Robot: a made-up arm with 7 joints.
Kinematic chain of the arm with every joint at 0, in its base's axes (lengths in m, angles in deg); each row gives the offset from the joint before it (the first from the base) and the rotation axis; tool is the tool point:
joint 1: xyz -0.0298 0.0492 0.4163 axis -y
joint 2: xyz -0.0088 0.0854 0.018 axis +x
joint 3: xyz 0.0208 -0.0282 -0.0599 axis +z
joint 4: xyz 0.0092 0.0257 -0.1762 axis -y
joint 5: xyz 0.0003 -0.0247 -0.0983 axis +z
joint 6: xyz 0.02 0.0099 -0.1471 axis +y
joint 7: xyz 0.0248 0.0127 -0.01 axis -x
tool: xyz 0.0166 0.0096 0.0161
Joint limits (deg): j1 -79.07..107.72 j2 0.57..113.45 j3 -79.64..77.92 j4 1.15..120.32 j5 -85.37..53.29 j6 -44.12..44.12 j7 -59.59..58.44
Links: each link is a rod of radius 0.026 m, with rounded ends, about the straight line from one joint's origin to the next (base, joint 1, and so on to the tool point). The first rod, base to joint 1, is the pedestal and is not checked.
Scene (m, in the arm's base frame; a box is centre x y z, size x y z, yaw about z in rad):
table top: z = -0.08
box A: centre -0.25 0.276 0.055 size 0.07 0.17 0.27 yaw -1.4
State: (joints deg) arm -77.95 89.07 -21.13 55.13 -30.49 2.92 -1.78
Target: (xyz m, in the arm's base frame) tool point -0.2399 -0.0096 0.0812
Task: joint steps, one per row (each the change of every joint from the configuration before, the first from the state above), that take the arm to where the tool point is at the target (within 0.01 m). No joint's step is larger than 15 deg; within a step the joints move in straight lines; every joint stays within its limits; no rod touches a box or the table.
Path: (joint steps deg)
1: -0.37 -1.38 -14.63 8.23 -6.11 -6.09 -0.63
2: -0.38 -1.39 -14.63 8.23 -6.11 -6.08 -0.62
3: -0.37 -1.38 -14.62 8.23 -6.11 -6.09 -0.63
4: 0.00 -12.86 -4.88 -2.88 6.03 0.65 6.16
5: 0.00 -12.86 -4.87 -2.87 6.03 0.65 6.15
6: 0.00 -12.85 -4.88 -2.88 6.03 0.65 6.16
7: 6.65 -11.58 11.25 -6.13 -2.15 10.22 -4.70
8: 6.65 -11.57 11.26 -6.13 -2.14 10.21 -4.70
9: 6.66 -11.58 11.25 -6.13 -2.15 10.22 -4.69

